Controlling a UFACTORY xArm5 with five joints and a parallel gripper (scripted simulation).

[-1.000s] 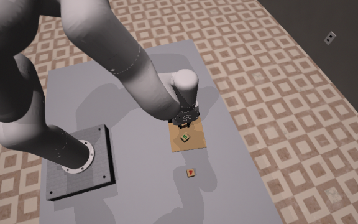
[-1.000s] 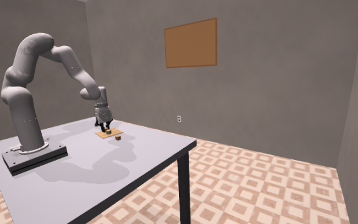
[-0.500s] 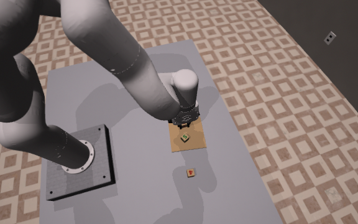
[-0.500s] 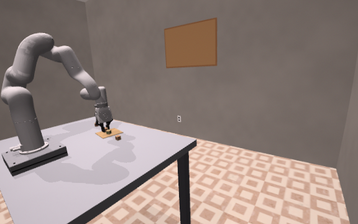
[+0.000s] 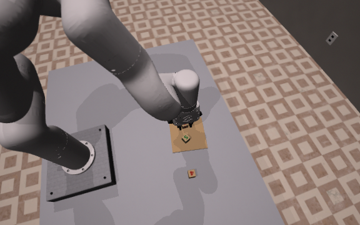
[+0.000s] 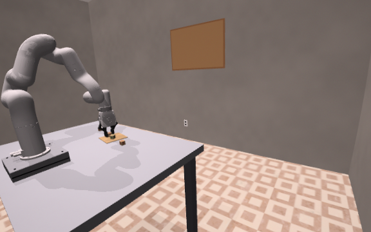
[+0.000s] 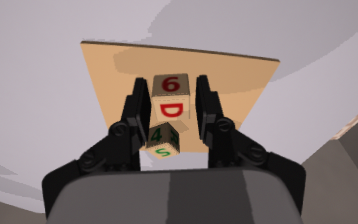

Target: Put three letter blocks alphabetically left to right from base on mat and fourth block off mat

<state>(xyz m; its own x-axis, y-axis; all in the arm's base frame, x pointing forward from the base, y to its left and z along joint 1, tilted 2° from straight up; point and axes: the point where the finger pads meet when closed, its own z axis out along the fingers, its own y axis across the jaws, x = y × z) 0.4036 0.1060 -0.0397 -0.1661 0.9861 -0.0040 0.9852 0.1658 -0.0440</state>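
The wooden letter block is 1 cm below my hand. Round my hand: tan mat: 4 cm to the right, 2 cm below, 1 cm ahead.
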